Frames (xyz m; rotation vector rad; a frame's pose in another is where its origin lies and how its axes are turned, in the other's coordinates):
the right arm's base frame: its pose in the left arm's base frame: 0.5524 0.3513 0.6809 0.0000 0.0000 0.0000
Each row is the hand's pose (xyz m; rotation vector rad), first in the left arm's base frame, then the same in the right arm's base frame.
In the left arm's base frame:
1: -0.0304 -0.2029 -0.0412 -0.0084 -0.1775 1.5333
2: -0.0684 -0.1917 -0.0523 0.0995 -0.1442 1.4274
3: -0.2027 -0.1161 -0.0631 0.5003 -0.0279 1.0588
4: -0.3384 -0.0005 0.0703 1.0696 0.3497 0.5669
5: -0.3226 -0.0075 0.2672 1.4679 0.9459 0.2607
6: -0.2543 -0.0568 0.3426 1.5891 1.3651 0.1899
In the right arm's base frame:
1: -0.5828 -0.5542 -0.7221 -0.0084 -0.1775 1.5333
2: -0.6208 -0.5430 -0.7332 0.0995 -0.1442 1.4274
3: -0.7551 -0.4674 -0.7440 0.5003 -0.0279 1.0588
4: -0.8908 -0.3518 -0.6106 1.0696 0.3497 0.5669
5: -0.8750 -0.3588 -0.4137 1.4679 0.9459 0.2607
6: -0.8067 -0.4081 -0.3383 1.5891 1.3651 0.1899

